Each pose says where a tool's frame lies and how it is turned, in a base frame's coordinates. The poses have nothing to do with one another.
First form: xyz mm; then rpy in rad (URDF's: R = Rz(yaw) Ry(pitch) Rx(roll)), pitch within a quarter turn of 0, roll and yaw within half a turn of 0.
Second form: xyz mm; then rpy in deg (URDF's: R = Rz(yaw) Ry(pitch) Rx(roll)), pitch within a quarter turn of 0, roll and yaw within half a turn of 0. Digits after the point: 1 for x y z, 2 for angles.
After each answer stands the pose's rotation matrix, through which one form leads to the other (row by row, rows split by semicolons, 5 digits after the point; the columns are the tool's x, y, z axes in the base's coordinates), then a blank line. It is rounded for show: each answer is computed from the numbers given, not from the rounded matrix.
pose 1, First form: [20.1 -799.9 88.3 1.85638 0.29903 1.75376]
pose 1, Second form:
[20.1 -799.9 88.3 106.36 17.13 100.48]
-0.17387 0.22559 0.95858; 0.93967 0.32920 0.09297; -0.29459 0.91692 -0.26922

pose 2, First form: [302.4 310.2 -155.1 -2.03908 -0.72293 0.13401]
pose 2, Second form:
[302.4 310.2 -155.1 -116.83 -41.42 7.68]
0.74315 0.64537 0.17671; 0.10019 -0.36843 0.92424; 0.66158 -0.66914 -0.33846

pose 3, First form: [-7.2 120.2 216.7 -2.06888 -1.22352 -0.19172]
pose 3, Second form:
[-7.2 120.2 216.7 -118.54 -70.10 -10.98]
0.33410 0.71989 0.60839; -0.06485 -0.62639 0.77681; 0.94030 -0.29899 -0.16259

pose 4, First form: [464.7 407.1 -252.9 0.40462 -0.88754 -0.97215]
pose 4, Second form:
[464.7 407.1 -252.9 23.18 -50.85 -55.70]
0.35577 0.58735 -0.72695; -0.52153 0.77023 0.36708; 0.77552 0.24853 0.58034

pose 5, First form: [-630.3 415.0 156.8 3.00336 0.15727 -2.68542]
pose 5, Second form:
[-630.3 415.0 156.8 172.08 9.01 -153.86]
-0.88667 -0.45569 0.07857; -0.43508 0.87967 0.19204; -0.15662 0.13609 -0.97824

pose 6, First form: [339.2 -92.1 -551.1 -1.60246 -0.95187 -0.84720]
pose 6, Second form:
[339.2 -92.1 -551.1 -91.81 -54.54 -48.54]
0.38412 0.51527 0.76613; -0.43479 -0.63107 0.64243; 0.81450 -0.57987 -0.01837

